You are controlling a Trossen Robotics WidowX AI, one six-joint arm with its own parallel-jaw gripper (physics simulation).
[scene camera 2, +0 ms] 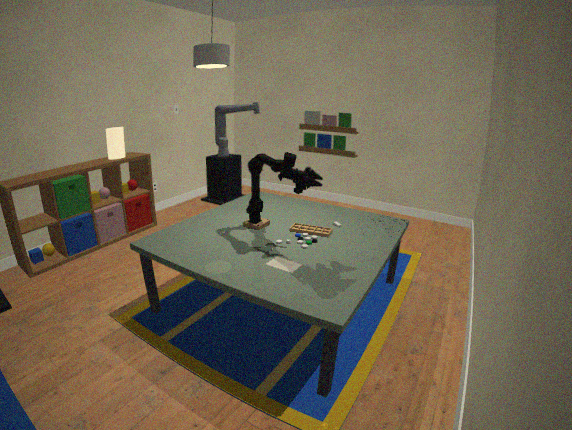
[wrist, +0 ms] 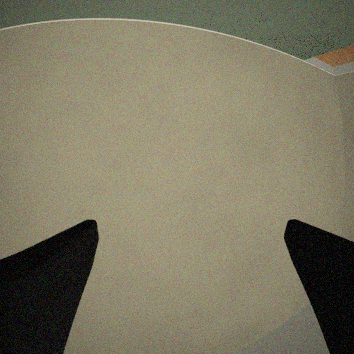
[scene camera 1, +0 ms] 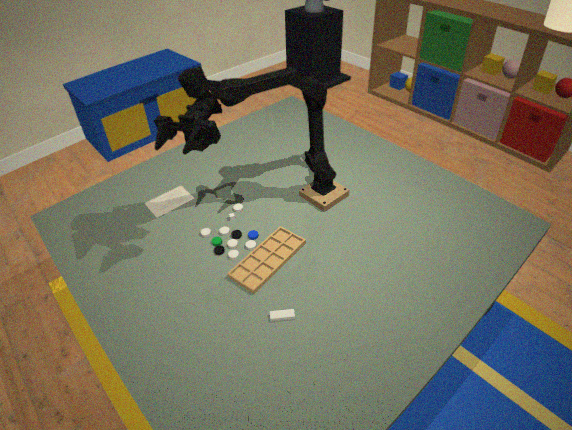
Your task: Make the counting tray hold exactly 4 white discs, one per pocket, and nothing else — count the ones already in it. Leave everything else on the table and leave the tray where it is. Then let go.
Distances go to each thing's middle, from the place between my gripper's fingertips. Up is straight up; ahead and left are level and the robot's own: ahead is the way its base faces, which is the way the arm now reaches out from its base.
Labels:
I see the wooden counting tray (scene camera 1: 274, 252) 350 mm below my hand, 180 mm to the left of it and 140 mm behind it.

